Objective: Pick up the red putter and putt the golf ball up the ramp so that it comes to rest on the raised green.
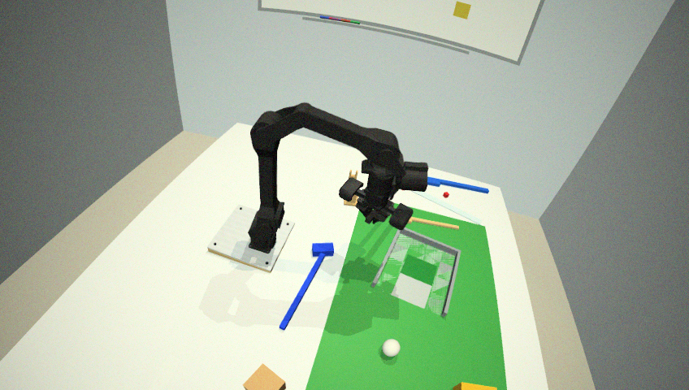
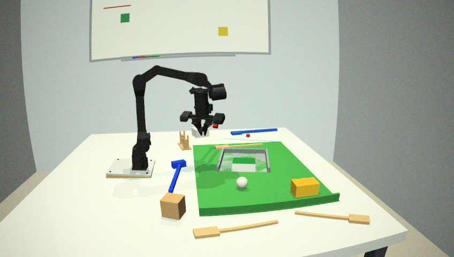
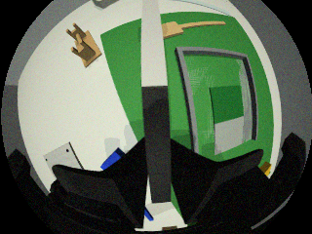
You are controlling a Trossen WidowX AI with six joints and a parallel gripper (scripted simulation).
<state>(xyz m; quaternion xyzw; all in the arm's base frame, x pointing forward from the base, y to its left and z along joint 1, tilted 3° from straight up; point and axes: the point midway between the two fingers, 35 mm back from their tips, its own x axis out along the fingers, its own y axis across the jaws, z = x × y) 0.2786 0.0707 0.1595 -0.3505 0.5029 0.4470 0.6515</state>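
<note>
Now: gripper tip 13 cm past the blue putter, 16 cm to the left of it and 11 cm above it. Also, from my gripper tip: white golf ball (11 cm ahead, 30 cm to the right, 10 cm below); then red putter (4 cm ahead, 11 cm to the left, 2 cm above); then wooden cube (13 cm behind, 46 cm to the right, 9 cm below).
</note>
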